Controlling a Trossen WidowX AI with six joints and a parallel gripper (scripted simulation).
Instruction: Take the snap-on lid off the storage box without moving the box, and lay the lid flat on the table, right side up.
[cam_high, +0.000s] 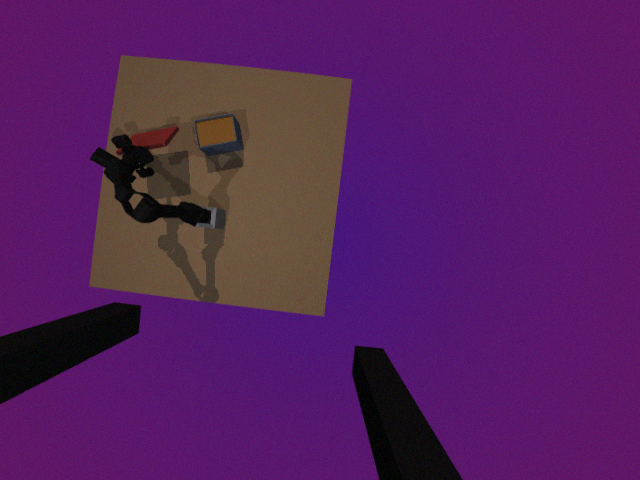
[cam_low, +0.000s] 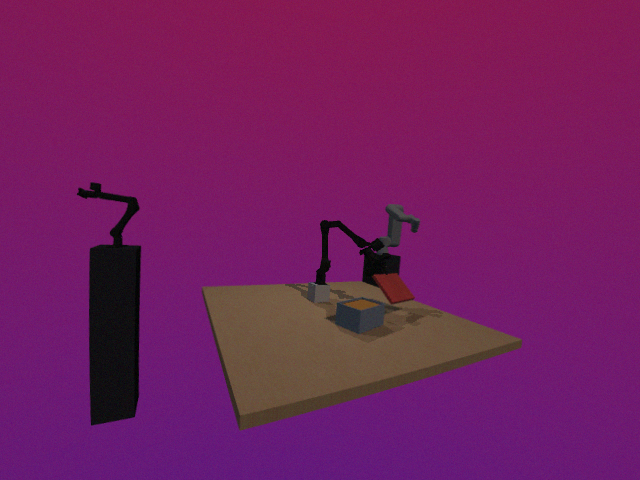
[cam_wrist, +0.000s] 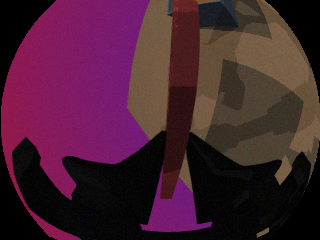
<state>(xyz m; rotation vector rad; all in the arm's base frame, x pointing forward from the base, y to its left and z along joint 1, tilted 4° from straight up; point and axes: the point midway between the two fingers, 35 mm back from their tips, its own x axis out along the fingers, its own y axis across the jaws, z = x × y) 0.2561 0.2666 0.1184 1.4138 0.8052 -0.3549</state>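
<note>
My gripper tip is 6 cm short of the red lid, 1 cm to the right of it and 5 cm above it. The rest, counted from my gripper tip: blue-grey storage box 15 cm ahead, 28 cm to the right, 15 cm below.
</note>
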